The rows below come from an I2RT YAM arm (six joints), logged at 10 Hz.
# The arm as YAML. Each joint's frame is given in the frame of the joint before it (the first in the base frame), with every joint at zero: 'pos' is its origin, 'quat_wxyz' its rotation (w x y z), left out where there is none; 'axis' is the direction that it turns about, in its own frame. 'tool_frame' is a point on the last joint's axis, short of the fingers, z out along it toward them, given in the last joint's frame.
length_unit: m
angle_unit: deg
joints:
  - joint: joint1
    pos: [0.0, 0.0, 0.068]
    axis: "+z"
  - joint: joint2
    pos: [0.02, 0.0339, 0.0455]
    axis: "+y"
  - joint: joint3
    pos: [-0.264, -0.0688, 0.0]
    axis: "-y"
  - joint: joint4
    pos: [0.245, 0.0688, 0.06]
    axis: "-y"
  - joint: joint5
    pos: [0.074, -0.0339, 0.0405]
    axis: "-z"
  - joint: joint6
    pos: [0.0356, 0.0, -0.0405]
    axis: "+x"
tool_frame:
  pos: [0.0, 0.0, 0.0]
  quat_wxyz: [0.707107, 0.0, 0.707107, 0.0]
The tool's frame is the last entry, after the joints.
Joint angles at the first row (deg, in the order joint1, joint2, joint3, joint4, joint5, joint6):
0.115 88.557 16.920 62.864 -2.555 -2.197
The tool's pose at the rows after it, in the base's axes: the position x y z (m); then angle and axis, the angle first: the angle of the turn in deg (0 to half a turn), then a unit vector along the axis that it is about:
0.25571, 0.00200, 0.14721, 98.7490, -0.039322, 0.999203, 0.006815
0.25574, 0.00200, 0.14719, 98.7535, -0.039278, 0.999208, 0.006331
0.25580, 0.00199, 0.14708, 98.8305, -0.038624, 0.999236, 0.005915
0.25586, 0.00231, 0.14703, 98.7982, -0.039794, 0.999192, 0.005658
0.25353, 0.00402, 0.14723, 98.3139, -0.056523, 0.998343, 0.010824
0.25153, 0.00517, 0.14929, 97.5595, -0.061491, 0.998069, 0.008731
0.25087, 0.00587, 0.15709, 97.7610, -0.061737, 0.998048, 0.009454
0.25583, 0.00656, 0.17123, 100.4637, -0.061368, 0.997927, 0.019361
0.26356, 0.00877, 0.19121, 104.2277, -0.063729, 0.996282, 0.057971
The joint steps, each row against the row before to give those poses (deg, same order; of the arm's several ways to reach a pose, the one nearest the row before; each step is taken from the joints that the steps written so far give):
-0.027 -0.046 -0.004 -0.024 -0.036 0.000
0.005 0.011 0.006 0.001 0.040 -0.024
0.008 0.006 0.020 -0.092 0.072 0.018
0.075 0.051 0.002 0.082 0.025 -0.079
0.241 -0.288 -0.580 0.775 -1.050 -0.753
0.285 -0.736 -0.413 0.430 0.139 -0.366
0.177 -3.086 0.638 -3.923 0.114 0.039
0.054 -4.526 3.305 -10.525 -0.603 0.465
0.069 -3.928 5.343 -12.889 -2.859 1.819

